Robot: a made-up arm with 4 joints.
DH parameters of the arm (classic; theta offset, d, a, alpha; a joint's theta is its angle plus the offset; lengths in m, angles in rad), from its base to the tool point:
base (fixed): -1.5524 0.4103 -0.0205 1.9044
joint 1: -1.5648 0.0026 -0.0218 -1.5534
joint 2: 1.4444 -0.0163 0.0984 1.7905
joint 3: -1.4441 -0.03 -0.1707 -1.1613
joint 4: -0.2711 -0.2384 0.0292 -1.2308
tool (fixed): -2.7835 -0.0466 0 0
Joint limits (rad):
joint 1: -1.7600..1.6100
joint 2: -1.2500..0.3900
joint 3: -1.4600..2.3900
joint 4: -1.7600..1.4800
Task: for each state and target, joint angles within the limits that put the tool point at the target. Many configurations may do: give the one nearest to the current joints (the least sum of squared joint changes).
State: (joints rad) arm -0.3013 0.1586 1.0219 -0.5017
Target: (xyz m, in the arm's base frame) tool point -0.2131 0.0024 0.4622
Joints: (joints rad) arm -0.0315 0.0851 0.3385 0.3898
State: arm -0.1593 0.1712 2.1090 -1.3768
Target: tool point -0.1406 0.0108 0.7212
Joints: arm -0.9808 0.0429 1.7145 -1.4480
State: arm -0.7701 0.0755 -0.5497 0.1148
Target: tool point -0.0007 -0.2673 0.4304
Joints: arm -0.0712 0.1611 -0.8175 -0.2556
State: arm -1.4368 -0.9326 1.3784 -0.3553
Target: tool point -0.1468 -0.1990 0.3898
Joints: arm -1.7600 -0.3224 0.7686 -0.8762
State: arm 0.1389 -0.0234 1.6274 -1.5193
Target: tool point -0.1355 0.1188 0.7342
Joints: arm -0.6798 0.3421 1.9513 -1.7264
